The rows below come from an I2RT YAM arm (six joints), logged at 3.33 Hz.
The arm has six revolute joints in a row. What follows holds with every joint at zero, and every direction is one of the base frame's. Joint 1 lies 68.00 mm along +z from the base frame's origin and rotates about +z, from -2.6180 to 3.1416 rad. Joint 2 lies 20.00 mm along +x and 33.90 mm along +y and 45.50 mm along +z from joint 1 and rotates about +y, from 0.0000 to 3.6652 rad. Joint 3 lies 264.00 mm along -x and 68.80 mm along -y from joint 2 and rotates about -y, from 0.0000 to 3.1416 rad. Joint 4 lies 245.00 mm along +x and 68.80 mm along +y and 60.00 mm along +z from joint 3 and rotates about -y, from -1.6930 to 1.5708 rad. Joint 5 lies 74.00 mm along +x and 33.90 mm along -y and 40.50 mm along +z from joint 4 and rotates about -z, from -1.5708 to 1.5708 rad. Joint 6 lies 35.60 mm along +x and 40.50 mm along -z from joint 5 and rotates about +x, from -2.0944 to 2.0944 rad. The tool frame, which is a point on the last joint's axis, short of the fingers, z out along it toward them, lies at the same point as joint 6; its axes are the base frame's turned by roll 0.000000, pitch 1.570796 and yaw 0.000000 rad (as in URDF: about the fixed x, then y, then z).
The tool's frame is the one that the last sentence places.
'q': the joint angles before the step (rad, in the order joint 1, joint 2, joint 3, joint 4, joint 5, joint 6). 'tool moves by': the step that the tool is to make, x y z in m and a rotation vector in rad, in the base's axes. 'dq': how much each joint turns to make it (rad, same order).
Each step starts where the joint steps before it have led.
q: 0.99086, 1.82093, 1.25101, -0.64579, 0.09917, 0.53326
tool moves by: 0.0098, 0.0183, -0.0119, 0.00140, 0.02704, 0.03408
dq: 0.00172, 0.09249, 0.07468, 0.00604, -0.03306, -0.02248
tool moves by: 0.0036, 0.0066, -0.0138, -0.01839, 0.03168, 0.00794
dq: -0.00014, 0.05545, 0.02440, -0.00153, -0.01820, -0.00236
